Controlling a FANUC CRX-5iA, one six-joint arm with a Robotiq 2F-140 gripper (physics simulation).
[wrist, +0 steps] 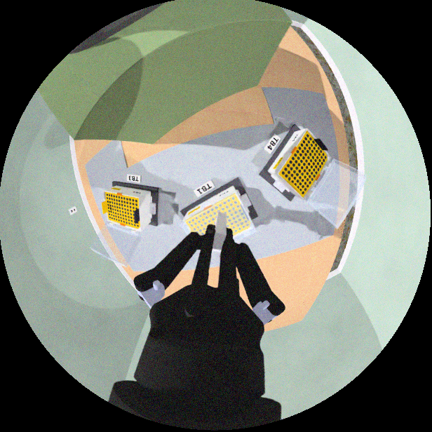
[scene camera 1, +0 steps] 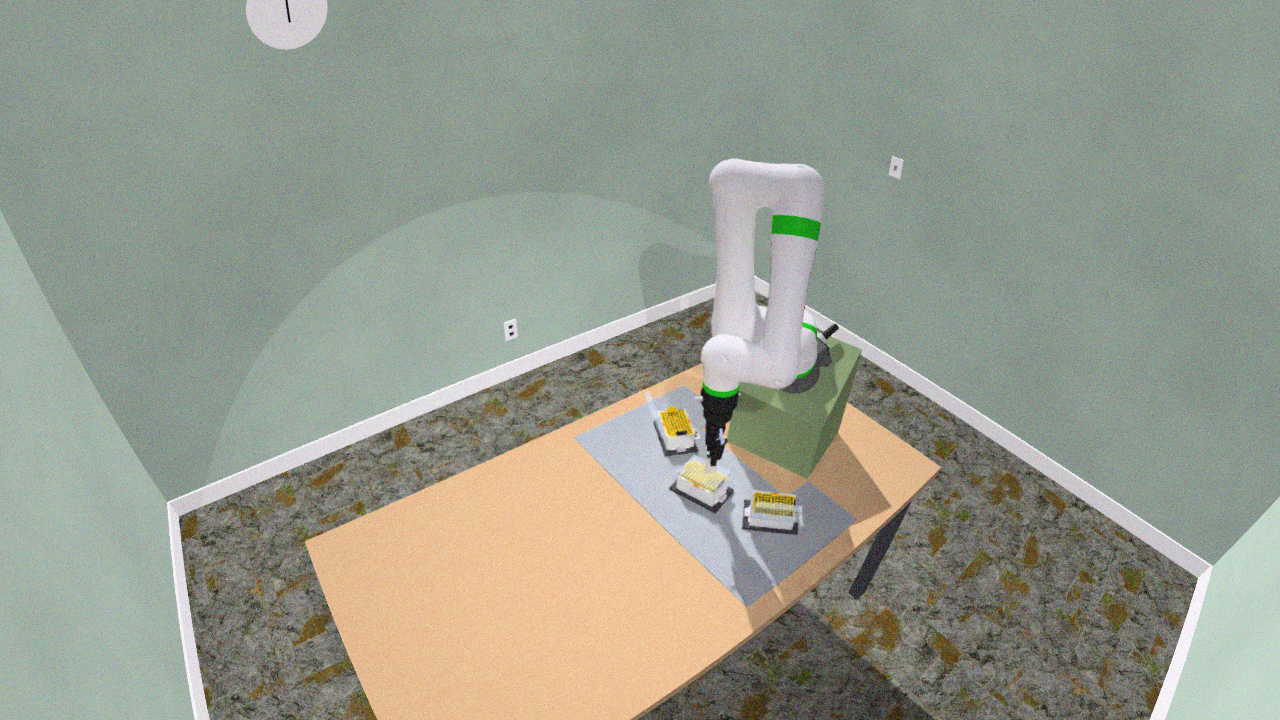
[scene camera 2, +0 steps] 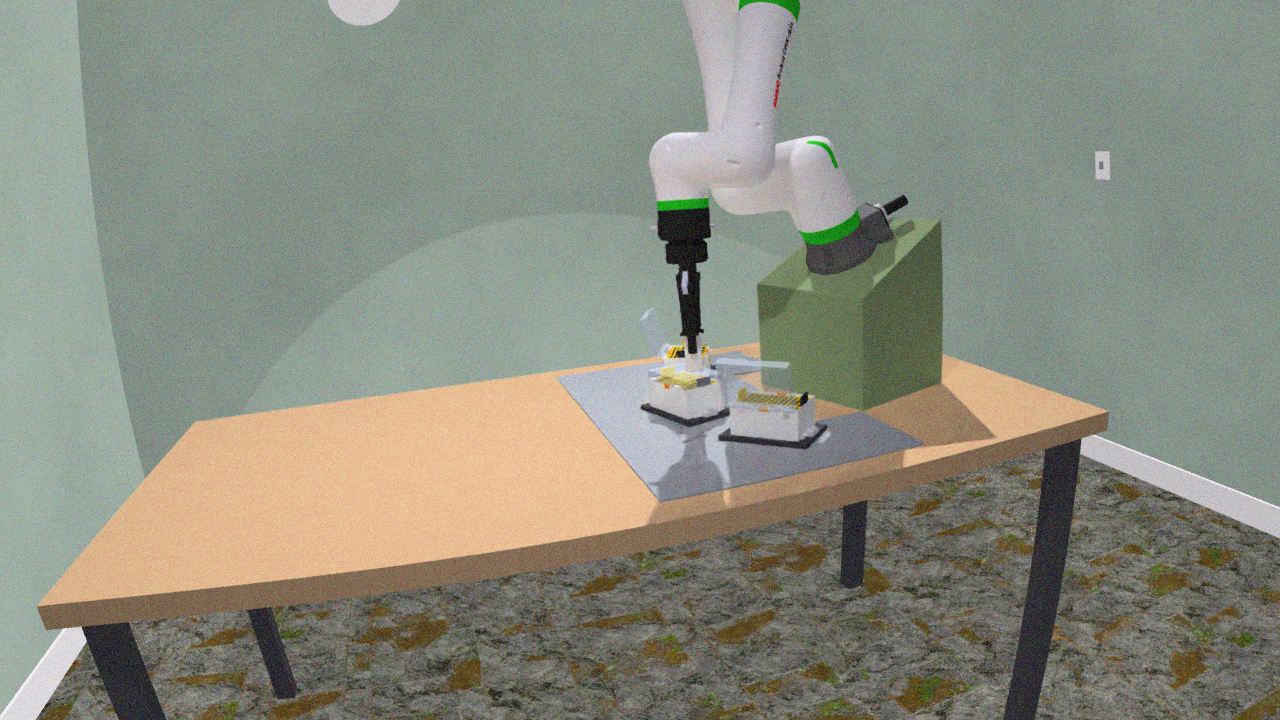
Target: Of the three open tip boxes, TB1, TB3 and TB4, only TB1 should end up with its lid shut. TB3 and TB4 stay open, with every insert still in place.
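Seen in the pictures: gripper, fingertip midpoint: [scene camera 1: 710,471] [scene camera 2: 694,371]; arm's base at its link origin: [scene camera 2: 842,254].
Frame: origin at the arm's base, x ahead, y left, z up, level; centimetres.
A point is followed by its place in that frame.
Note:
TB1 [scene camera 1: 702,484] {y 9.4, x 37.9, z -18.6 cm} [scene camera 2: 684,400] {y 12.5, x 36.6, z -22.0 cm} [wrist: 209,212] is the middle box. Its clear lid lies over the insert, which looks paler than the others; I cannot tell whether the lid is fully seated. My gripper [scene camera 1: 713,463] {y 6.4, x 33.1, z -18.5 cm} [scene camera 2: 691,356] {y 6.4, x 33.1, z -18.5 cm} [wrist: 219,219] is shut and empty, pointing down, its tips at or just above TB1's lid. TB3 [scene camera 1: 677,431] {y -12.1, x 32.1, z -18.7 cm} [wrist: 123,208] is at the back in scene camera 1, partly hidden behind TB1 in scene camera 2. TB4 [scene camera 1: 771,511] {y 29.8, x 30.8, z -13.9 cm} [scene camera 2: 772,418] {y 28.9, x 25.7, z -21.9 cm} [wrist: 303,163] is at the front. Both have raised clear lids and yellow inserts in place.
The boxes stand on a grey mat [scene camera 1: 617,440] {y -24.2, x 45.6, z -26.2 cm} [scene camera 2: 671,479] {y 37.7, x 44.4, z -26.2 cm} on the wooden table [scene camera 1: 501,555] {y 0.3, x 94.0, z -26.5 cm} [scene camera 2: 358,483] {y 24.2, x 93.6, z -26.5 cm}. The green pedestal [scene camera 1: 787,429] {y 9.4, x 8.6, z -11.6 cm} [scene camera 2: 814,349] {y 7.2, x 9.6, z -16.8 cm} [wrist: 200,80] with the arm's base stands beside the mat. TB4's raised lid [scene camera 2: 756,364] {y 31.6, x 28.9, z -12.0 cm} [wrist: 337,192] reaches out beside its box.

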